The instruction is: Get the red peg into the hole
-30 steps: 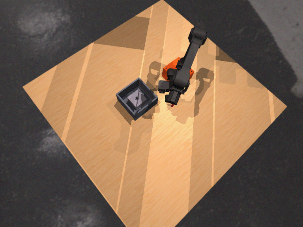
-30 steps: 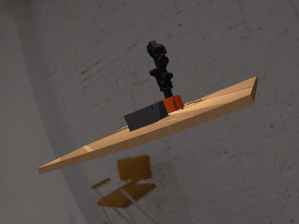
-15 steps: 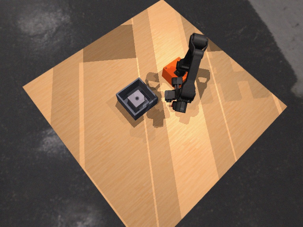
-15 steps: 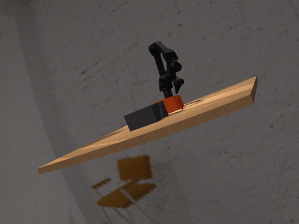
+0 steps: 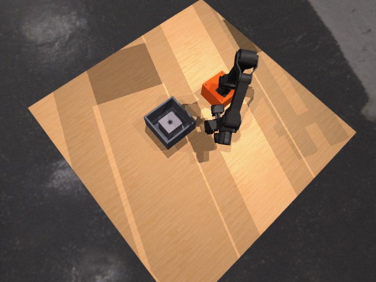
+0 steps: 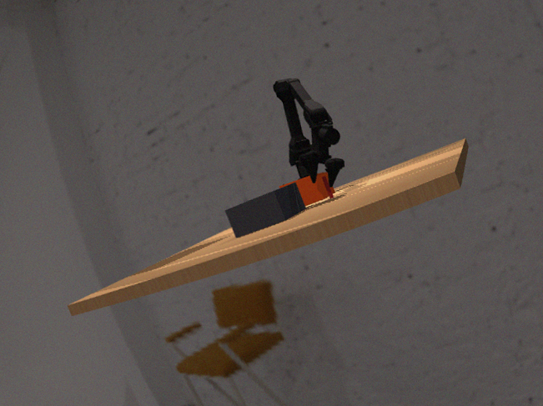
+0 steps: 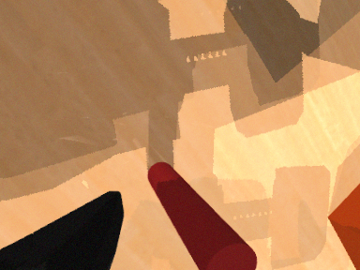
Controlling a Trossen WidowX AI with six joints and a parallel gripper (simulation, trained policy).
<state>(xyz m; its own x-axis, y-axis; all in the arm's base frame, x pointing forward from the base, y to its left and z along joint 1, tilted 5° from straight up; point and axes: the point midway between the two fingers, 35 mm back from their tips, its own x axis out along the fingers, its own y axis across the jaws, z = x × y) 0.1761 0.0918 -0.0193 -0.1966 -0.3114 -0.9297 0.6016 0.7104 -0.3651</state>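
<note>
The red peg lies 2 cm to the left of my gripper tip, 1 cm below it and 1 cm ahead of it. Round my gripper tip: pale grey plate: 18 cm to the right, 14 cm ahead, 1 cm below; dark grey box: 18 cm to the right, 14 cm ahead, 3 cm below.
</note>
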